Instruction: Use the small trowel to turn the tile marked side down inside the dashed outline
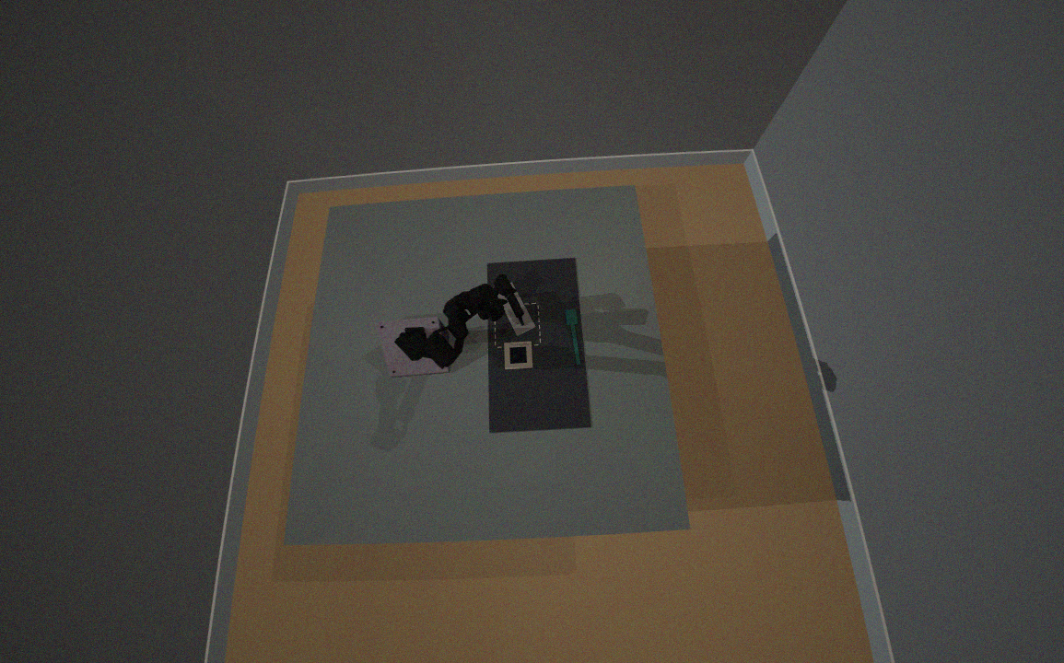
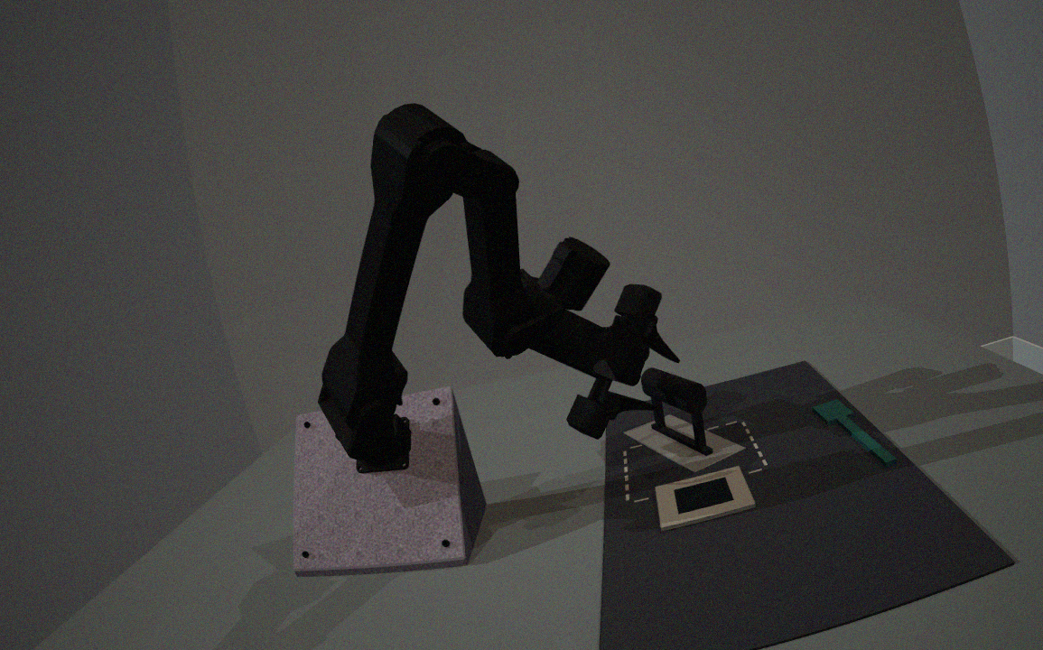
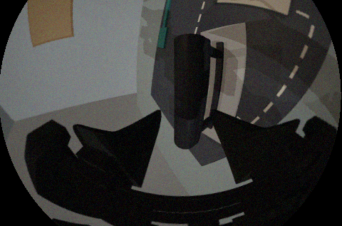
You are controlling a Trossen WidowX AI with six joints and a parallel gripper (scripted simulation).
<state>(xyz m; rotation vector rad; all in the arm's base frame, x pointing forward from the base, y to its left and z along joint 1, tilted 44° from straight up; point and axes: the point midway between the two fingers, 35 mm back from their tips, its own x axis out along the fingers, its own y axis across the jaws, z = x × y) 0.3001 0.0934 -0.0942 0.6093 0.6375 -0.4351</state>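
Right now my gripper tip is 40 mm above the trowel. From my gripper tip the other things lie so: dark mat (140 mm to the right, 90 mm below, 80 mm ahead); then teal t-shaped piece (210 mm ahead, 120 mm to the right, 70 mm below); then tile (200 mm to the right, 70 mm below, 10 mm ahead).
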